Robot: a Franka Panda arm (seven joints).
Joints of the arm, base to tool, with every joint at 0 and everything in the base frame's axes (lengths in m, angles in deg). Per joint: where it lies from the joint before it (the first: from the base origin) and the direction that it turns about. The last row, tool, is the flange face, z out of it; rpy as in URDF.
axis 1: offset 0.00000 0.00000 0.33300 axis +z
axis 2: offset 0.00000 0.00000 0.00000 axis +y
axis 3: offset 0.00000 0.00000 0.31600 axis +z
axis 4: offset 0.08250 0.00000 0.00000 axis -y
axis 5: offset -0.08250 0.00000 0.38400 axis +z
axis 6: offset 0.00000 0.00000 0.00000 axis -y
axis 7: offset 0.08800 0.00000 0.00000 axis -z
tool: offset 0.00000 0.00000 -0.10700 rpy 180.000 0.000 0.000
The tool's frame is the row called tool.
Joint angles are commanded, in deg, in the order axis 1, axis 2, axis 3, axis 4, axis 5, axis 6, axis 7. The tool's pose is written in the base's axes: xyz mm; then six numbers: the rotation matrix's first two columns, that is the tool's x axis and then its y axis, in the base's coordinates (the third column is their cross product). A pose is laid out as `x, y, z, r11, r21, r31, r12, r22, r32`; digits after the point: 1 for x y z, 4 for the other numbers.
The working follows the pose.
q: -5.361, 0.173, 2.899, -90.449, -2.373, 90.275, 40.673
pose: 555.0, -28.3, 619.6, 0.7301, -0.6830, 0.0223, -0.6833, -0.7292, 0.0352
Where each joint sits with the arm in this pose, in the base's axes (m; each line is computed from the numbers above, not from the rounded line before):
axis 1: 0.0000 0.0000 0.3330
axis 2: 0.0000 0.0000 0.3330
axis 3: 0.0009 -0.0001 0.6490
axis 4: 0.0834 -0.0036 0.6487
axis 5: 0.4679 -0.0202 0.7271
axis 6: 0.4679 -0.0202 0.7271
axis 7: 0.5558 -0.0239 0.7265
the tool: 0.5550 -0.0283 0.6196

